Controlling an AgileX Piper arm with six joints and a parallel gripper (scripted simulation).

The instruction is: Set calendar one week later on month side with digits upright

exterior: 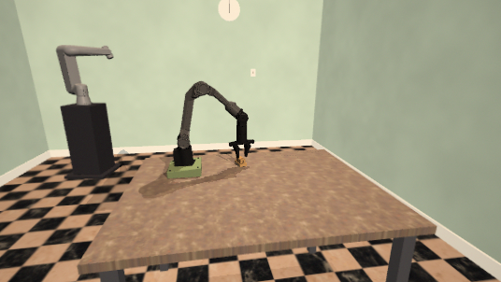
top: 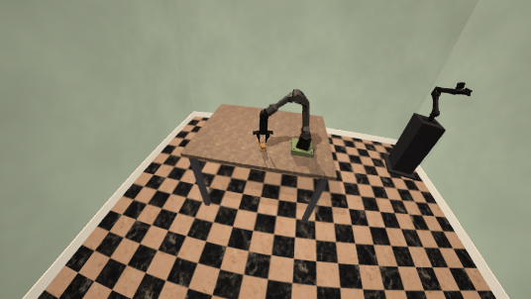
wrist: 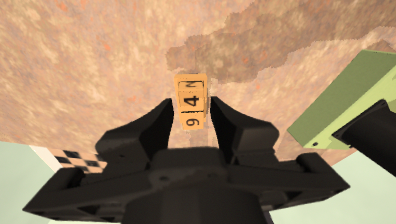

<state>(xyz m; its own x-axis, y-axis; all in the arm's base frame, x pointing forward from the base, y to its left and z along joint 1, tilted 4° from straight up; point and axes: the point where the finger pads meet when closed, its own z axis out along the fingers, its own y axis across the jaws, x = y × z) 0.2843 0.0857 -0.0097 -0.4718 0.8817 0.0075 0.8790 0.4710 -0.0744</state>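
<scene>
The orange tray is 10 mm behind my hand, 10 mm to the left of it and 40 mm below it.
</scene>
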